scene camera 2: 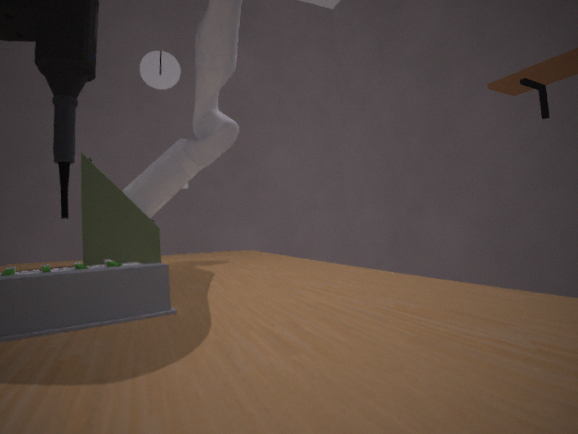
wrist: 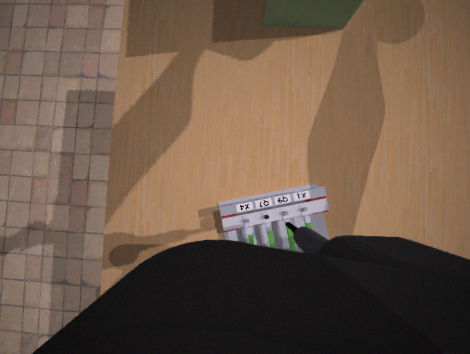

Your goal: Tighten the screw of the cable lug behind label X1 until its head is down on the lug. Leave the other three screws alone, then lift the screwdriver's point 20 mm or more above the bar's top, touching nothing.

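Seen in the pictures: end effector, tool point: (scene camera 2: 64, 220) (wrist: 287, 223); arm's base, origin of the base link: (scene camera 2: 134, 206).
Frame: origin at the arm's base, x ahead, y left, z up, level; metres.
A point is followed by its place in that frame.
The grey terminal block (scene camera 2: 110, 292) @(y -0.065, x 0.521, z -0.114 m) stands at the left in the scene view. In the wrist view, its pale bar (wrist: 255, 219) @(y -0.148, x 0.432, z -0.100 m) carries four labels, upside down. Label X1 (wrist: 301, 195) @(y -0.070, x 0.396, z -0.099 m) is at the right end, with a small grey screw (wrist: 303, 209) @(y -0.070, x 0.418, z -0.092 m) beside it and a green cable (wrist: 308, 226) @(y -0.064, x 0.446, z -0.092 m) below. Whether that screw's head is down on its lug is too small to tell. My screwdriver (scene camera 2: 64, 217) @(y -0.109, x 0.434, z -0.042 m) (wrist: 288, 225) @(y -0.112, x 0.429, z -0.028 m) points straight down in the scene view, its point well above the block and touching nothing. In the wrist view the point appears left of and below the X1 screw. It has no fingers.
Two other grey screws (wrist: 284, 213) @(y -0.101, x 0.423, z -0.093 m) (wrist: 245, 220) @(y -0.165, x 0.432, z -0.092 m) and a dark round spot (wrist: 266, 217) @(y -0.131, x 0.429, z -0.094 m) lie along the bar. A green mount (scene camera 2: 115, 225) @(y -0.046, x 0.073, z -0.045 m) (wrist: 310, 12) @(y -0.032, x 0.074, z -0.107 m) stands behind the block on the wooden table (scene camera 2: 375, 350) @(y 0.079, x 0.698, z -0.142 m) (wrist: 250, 125) @(y -0.145, x 0.263, z -0.142 m). A wall shelf (scene camera 2: 540, 72) is at the upper right.
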